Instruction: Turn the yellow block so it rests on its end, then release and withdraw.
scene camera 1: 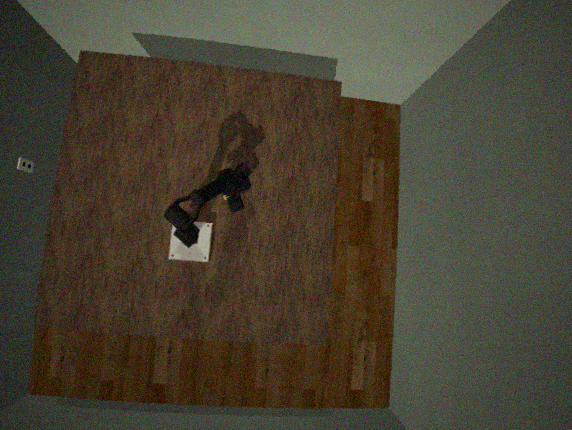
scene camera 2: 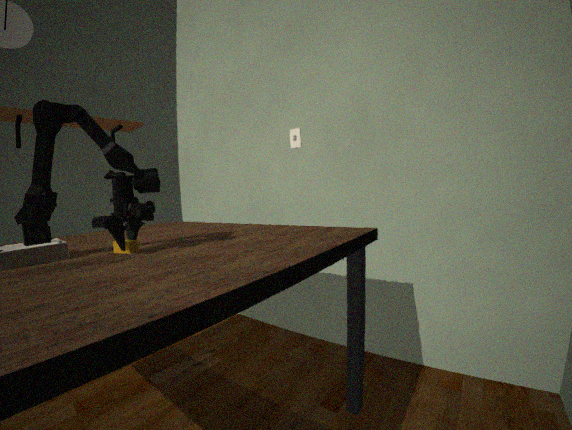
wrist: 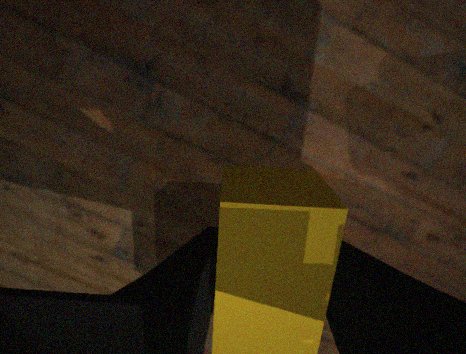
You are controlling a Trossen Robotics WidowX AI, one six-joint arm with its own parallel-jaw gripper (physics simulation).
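The yellow block (scene camera 1: 225, 197) (scene camera 2: 132, 246) (wrist: 270, 260) lies on its long side on the wooden table (scene camera 1: 125, 290) (scene camera 2: 210, 265). In the wrist view its long top face runs down past the lower edge, with part of it in shadow. My gripper (scene camera 2: 127, 243) (wrist: 265, 241) points down and is shut on the block, one finger against each long side. In scene camera 1 most of the block is hidden under the arm. In scene camera 2 a finger covers its middle.
The arm stands on a pale base plate (scene camera 1: 202, 247) (scene camera 2: 55, 249) near the block. In scene camera 2 the table's dark edge (scene camera 2: 200, 312) runs across the foreground, with a leg (scene camera 2: 355, 325) at the right corner. Walls stand around the table.
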